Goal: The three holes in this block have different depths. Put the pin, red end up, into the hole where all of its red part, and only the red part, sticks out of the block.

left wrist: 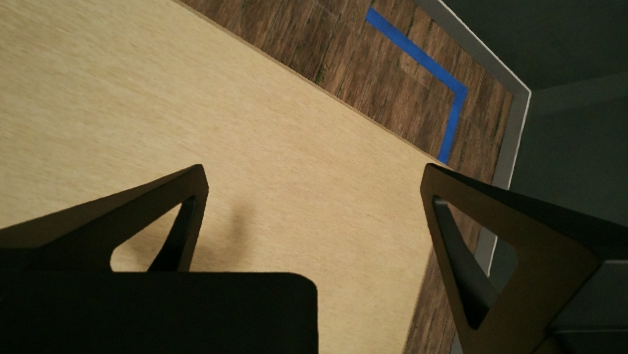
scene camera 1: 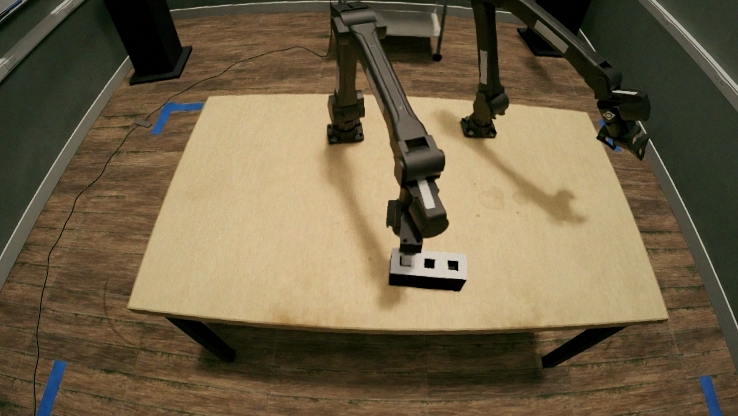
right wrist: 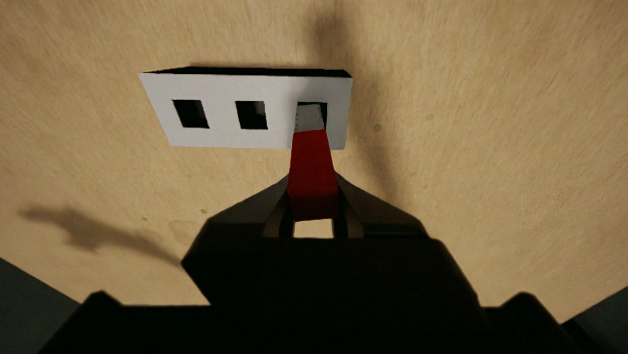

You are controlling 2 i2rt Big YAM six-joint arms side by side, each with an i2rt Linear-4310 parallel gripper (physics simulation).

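Places are measured from the left arm's base along level axes (x back, y right, z up), in centimetres.
Pixels of known places: left gripper, fingertip midpoint: (left wrist: 314,175) (scene camera 1: 628,153); right gripper, fingertip midpoint: (right wrist: 313,177); left arm's base, link origin: (scene camera 1: 478,129); right arm's base, link origin: (scene camera 1: 345,134).
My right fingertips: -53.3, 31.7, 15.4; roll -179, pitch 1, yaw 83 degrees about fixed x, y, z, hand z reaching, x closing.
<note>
For each thing: its top centre in the pictures, then the offset to it from my right fingertips, as dx, dy, dz. Level surfaces: height alone.
- white-topped block, top centre: (right wrist: 251,115) (scene camera 1: 429,263) -2.6, -6.1, -7.9
- pin, top centre: (right wrist: 306,201) (scene camera 1: 410,235) -1.5, -0.1, +4.2
- wooden table, surface height: dz -15.4
The white-topped block (scene camera 1: 440,264) (right wrist: 221,115) lies near the table's front edge, with three square holes in a row. My right gripper (scene camera 1: 410,250) (right wrist: 313,177) is shut on the pin (scene camera 1: 407,260) (right wrist: 313,167), which is upright, red end up. The pin's grey lower end is at the mouth of the leftmost hole in scene camera 1, the rightmost hole (right wrist: 324,113) in the right wrist view. Whether it is inside is unclear. The red part is hidden in scene camera 1. My left gripper (scene camera 1: 622,143) (left wrist: 314,175) is open and empty, high near the table's right edge.
The wooden table (scene camera 1: 248,206) (left wrist: 280,135) (right wrist: 475,175) carries both arm bases at its back. A cart and black stands are on the floor behind. Blue tape (scene camera 1: 161,118) (left wrist: 415,52) marks the floor around the table. Shadows of the arms fall on the table.
</note>
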